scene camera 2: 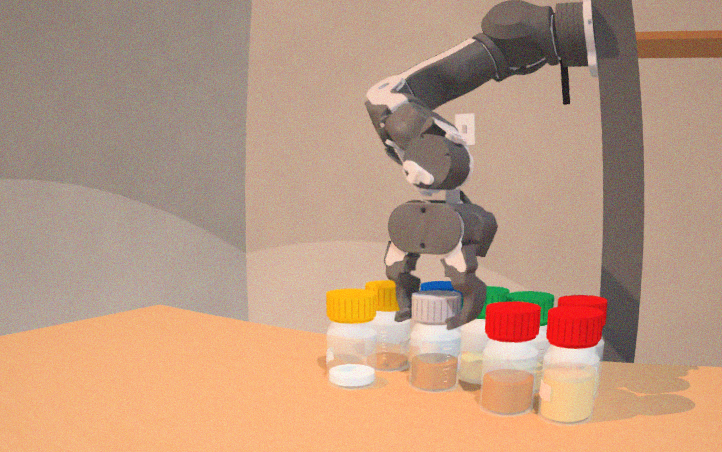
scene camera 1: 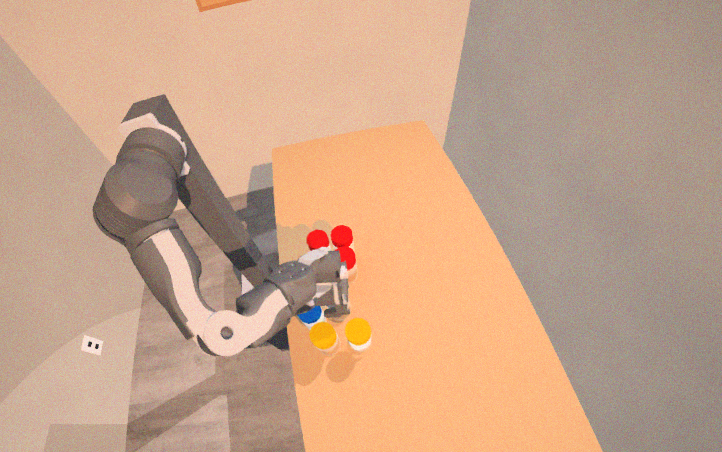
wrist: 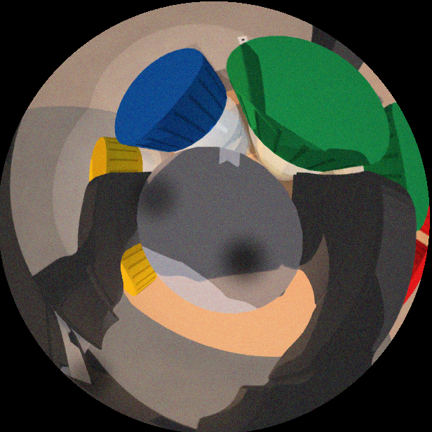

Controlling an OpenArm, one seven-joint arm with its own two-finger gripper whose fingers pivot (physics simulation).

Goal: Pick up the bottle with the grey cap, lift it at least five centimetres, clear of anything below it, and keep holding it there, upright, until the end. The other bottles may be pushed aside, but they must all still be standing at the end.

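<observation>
The bottle with the grey cap (scene camera 2: pixel 433 343) (wrist: pixel 220 215) stands upright on the table (scene camera 1: pixel 426 266) (scene camera 2: pixel 159 373), its base resting on the top. Brown contents show in it in scene camera 2. In scene camera 1 it is hidden under the gripper. My gripper (scene camera 1: pixel 343 290) (scene camera 2: pixel 430 318) (wrist: pixel 226 227) points down and is shut on the grey cap, one finger at each side. In the wrist view the cap fills the space between the dark fingers. The finger on the right in scene camera 2 reaches a little lower over the cap's edge.
Other bottles stand close by: two yellow-capped (scene camera 1: pixel 358 331) (scene camera 1: pixel 323 335), one blue-capped (scene camera 1: pixel 311 314) (wrist: pixel 170 100), two green-capped (wrist: pixel 310 100) (scene camera 2: pixel 530 304) and three red-capped (scene camera 2: pixel 512 320) (scene camera 2: pixel 575 326) (scene camera 1: pixel 318 239). The blue cap and one green cap are very near the grey cap.
</observation>
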